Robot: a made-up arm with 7 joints.
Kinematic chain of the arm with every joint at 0, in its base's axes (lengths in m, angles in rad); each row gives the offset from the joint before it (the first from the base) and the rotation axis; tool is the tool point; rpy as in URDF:
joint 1: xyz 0 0 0.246 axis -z
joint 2: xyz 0 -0.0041 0.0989 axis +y
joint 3: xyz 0 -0.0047 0.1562 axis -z
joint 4: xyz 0 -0.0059 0.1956 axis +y
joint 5: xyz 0 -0.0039 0.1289 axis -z
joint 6: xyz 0 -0.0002 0.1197 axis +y
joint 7: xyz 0 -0.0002 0.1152 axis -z
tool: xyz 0 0 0 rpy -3.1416 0 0
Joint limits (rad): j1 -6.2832..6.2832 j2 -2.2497..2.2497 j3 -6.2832..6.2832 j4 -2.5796..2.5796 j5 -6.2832..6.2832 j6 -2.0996..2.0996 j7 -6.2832..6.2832
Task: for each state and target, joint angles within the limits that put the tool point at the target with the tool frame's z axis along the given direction. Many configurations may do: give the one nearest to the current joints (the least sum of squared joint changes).
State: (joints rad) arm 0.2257 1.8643 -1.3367 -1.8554 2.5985 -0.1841 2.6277
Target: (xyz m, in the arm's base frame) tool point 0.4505 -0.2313 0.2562 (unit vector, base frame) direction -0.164 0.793 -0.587
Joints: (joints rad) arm -0.1744 2.2497 -0.9644 -1.3341 3.0108 0.5993 2.6277
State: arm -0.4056 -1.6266 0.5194 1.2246 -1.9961 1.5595 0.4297
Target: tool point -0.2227 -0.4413 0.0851 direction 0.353 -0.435 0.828
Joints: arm -1.1432 -2.2194 0.1070 0.8495 -2.6627 2.0337 0.4297
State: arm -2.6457 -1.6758 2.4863 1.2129 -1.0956 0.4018 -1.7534
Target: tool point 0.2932 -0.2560 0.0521 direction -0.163 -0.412 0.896
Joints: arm -2.3028 -1.4238 3.1313 1.4682 -0.7538 0.6026 -1.7534
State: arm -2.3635 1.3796 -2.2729 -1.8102 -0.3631 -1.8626 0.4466
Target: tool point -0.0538 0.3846 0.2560 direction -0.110 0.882 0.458
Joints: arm -2.1039 1.3067 -2.2296 -1.2625 -0.4507 -1.9909 0.4466
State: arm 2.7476 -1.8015 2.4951 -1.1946 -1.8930 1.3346 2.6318
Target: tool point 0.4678 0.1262 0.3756 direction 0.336 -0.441 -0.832
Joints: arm 2.7168 -2.0308 2.4372 -1.0754 -2.1040 1.6446 2.6318
